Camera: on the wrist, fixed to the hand. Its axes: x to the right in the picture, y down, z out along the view.
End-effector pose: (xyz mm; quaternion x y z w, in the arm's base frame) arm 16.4 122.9 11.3 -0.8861 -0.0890 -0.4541 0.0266
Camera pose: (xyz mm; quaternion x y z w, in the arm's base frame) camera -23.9 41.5 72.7 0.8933 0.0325 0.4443 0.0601
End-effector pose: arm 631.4 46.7 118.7 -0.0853 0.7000 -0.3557 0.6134
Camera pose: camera 579.0 123.6 60.6 -0.1456 0.7222 -0.2738 0.6182
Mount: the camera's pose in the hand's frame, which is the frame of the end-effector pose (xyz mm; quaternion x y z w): 15.8 74.7 -78.7 -0.1018 -0.0182 0.0116 0.9946
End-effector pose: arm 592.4 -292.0 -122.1 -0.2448 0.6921 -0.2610 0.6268
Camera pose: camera 511.7 -242.7 -177.6 -0.3040 0.7064 -0.1774 0.6141
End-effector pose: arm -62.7 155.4 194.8 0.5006 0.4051 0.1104 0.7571
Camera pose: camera -91.6 252.5 236.7 0.4275 0.3721 0.1507 0.8100
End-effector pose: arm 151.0 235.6 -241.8 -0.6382 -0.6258 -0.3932 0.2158
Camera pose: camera 203.6 175.9 -166.4 -0.6711 -0.5789 -0.4406 0.1428
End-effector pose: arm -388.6 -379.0 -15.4 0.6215 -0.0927 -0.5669 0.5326
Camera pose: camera -283.5 -377.6 15.8 0.5525 -0.0514 -0.5784 0.5979
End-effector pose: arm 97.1 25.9 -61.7 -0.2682 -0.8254 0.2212 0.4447
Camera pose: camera 175.3 102.6 -57.2 -0.3176 -0.8485 0.1460 0.3974
